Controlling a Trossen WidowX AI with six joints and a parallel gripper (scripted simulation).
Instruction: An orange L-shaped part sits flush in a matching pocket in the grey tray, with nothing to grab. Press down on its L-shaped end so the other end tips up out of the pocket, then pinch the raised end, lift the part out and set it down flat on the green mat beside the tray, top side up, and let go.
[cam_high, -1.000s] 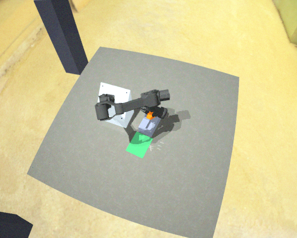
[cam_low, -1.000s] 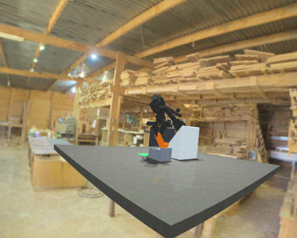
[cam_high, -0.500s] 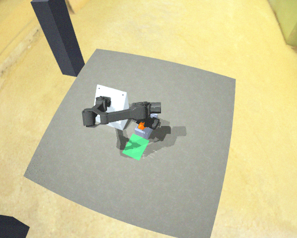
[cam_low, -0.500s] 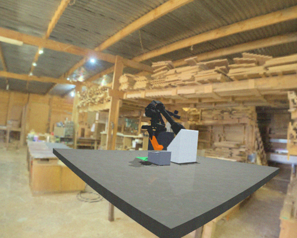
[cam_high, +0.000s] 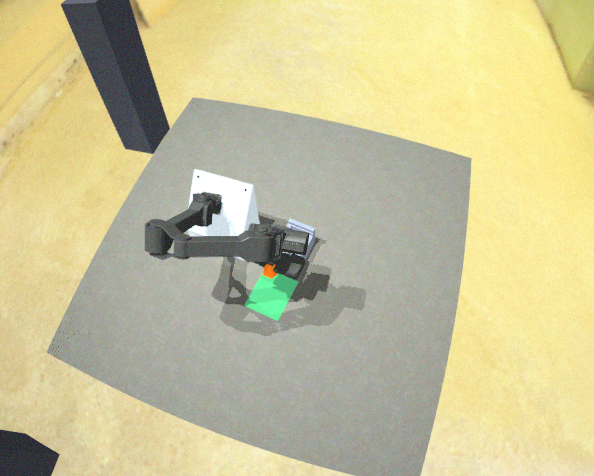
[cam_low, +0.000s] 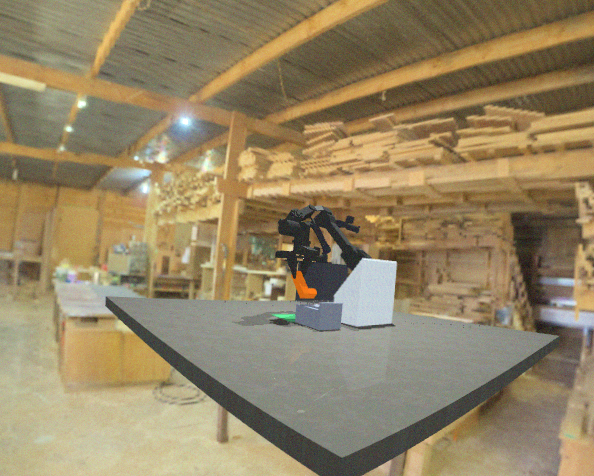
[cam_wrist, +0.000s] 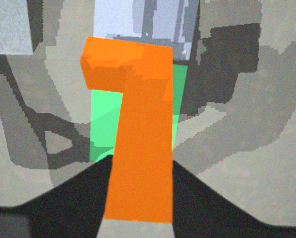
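The green mat is 10 mm behind my gripper tip, 20 mm to the right of it and 170 mm below it. The rest, counted from my gripper tip: orange L-shaped part (10 mm behind, 30 mm to the left, 30 mm below).
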